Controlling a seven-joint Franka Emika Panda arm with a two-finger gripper.
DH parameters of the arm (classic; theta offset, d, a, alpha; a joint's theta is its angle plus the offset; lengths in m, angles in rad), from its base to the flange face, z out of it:
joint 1: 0 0.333 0 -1.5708
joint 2: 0 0 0 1.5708
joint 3: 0 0.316 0.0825 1.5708
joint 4: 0 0 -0.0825 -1.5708
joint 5: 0 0.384 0 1.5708
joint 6: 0 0 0.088 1.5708
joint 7: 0 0.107 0 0
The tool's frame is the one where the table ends.
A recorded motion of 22 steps. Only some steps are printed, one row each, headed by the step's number.
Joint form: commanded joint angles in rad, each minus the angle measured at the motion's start. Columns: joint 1, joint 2, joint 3, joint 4, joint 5, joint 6, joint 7.
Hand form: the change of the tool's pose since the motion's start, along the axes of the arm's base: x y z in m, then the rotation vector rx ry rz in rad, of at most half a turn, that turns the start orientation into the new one. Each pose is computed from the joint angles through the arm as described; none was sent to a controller.
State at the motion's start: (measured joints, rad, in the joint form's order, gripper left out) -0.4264 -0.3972 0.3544 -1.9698 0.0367 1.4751 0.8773
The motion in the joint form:
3: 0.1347 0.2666 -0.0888 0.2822 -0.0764 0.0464 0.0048
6: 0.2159 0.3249 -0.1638 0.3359 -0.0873 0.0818 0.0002
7: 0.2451 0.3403 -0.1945 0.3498 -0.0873 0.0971 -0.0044
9: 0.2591 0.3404 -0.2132 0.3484 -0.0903 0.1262 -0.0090
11: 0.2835 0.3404 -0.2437 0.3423 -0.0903 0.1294 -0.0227
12: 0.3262 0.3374 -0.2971 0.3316 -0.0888 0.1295 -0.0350
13: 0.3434 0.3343 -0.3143 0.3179 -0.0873 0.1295 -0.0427
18: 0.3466 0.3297 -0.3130 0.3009 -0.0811 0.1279 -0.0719
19: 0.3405 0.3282 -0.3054 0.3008 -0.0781 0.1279 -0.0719
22: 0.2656 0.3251 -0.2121 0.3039 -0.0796 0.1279 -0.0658
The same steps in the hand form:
3: 0.0853 -0.0092 0.0219 0.0186 -0.0812 0.0719
6: 0.1068 -0.0128 0.0216 0.0268 -0.1153 0.0866
7: 0.1131 -0.0149 0.0216 0.0308 -0.1296 0.0908
9: 0.1161 -0.0180 0.0236 0.0269 -0.1568 0.0931
11: 0.1161 -0.0218 0.0211 0.0291 -0.1532 0.1007
12: 0.1146 -0.0282 0.0177 0.0338 -0.1455 0.1018
13: 0.1133 -0.0282 0.0129 0.0377 -0.1347 0.1091
18: 0.1114 -0.0250 0.0071 0.0470 -0.1192 0.1417
19: 0.1110 -0.0238 0.0078 0.0494 -0.1208 0.1430
22: 0.1108 -0.0122 0.0106 0.0413 -0.1256 0.1557

